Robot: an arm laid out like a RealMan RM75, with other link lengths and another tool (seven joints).
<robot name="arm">
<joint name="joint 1" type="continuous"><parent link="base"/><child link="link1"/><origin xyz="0.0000 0.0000 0.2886"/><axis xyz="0 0 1"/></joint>
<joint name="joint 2" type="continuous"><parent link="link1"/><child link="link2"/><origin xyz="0.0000 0.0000 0.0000"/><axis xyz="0 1 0"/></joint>
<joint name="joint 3" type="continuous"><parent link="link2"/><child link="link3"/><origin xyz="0.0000 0.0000 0.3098"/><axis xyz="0 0 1"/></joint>
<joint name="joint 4" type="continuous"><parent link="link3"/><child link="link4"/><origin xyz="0.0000 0.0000 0.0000"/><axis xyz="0 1 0"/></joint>
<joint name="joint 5" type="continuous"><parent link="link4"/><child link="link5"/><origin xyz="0.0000 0.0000 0.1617"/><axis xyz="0 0 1"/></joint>
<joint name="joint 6" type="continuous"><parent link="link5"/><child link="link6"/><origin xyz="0.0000 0.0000 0.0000"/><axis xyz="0 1 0"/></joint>
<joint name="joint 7" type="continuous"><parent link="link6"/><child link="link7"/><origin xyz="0.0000 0.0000 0.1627"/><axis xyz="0 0 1"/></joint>
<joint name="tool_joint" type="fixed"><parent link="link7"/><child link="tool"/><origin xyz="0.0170 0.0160 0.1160" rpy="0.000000 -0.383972 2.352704"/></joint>
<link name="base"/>
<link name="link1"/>
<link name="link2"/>
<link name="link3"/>
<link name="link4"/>
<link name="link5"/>
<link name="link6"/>
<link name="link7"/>
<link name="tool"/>
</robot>
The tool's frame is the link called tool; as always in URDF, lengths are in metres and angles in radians. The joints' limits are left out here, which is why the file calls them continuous.
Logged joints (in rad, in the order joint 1, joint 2, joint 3, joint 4, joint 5, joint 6, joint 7), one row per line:
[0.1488 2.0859 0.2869 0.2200 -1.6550 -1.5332 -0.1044]
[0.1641 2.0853 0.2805 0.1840 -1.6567 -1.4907 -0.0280]
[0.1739 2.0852 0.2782 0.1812 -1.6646 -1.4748 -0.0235]
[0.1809 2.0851 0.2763 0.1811 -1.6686 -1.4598 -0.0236]
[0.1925 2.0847 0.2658 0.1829 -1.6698 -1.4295 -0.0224]
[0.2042 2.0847 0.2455 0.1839 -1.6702 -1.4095 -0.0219]
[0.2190 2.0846 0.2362 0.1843 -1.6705 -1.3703 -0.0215]
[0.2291 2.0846 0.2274 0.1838 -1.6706 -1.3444 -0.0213]
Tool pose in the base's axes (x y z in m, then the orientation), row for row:
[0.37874 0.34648 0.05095 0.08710 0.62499 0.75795 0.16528]
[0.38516 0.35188 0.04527 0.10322 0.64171 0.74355 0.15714]
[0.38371 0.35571 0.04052 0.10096 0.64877 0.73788 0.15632]
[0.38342 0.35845 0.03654 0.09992 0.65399 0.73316 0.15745]
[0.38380 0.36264 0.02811 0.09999 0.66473 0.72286 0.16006]
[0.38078 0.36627 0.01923 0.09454 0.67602 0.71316 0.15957]
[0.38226 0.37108 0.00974 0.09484 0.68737 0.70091 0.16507]
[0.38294 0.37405 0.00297 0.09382 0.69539 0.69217 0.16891]
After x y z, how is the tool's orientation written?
As a quaternion, x y z w.
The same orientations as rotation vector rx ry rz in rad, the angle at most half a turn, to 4 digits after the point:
[0.2481 1.7804 2.1592]
[0.2954 1.8363 2.1277]
[0.2890 1.8573 2.1124]
[0.2859 1.8711 2.0976]
[0.2857 1.8991 2.0651]
[0.2702 1.9319 2.0380]
[0.2702 1.9583 1.9969]
[0.2667 1.9770 1.9678]

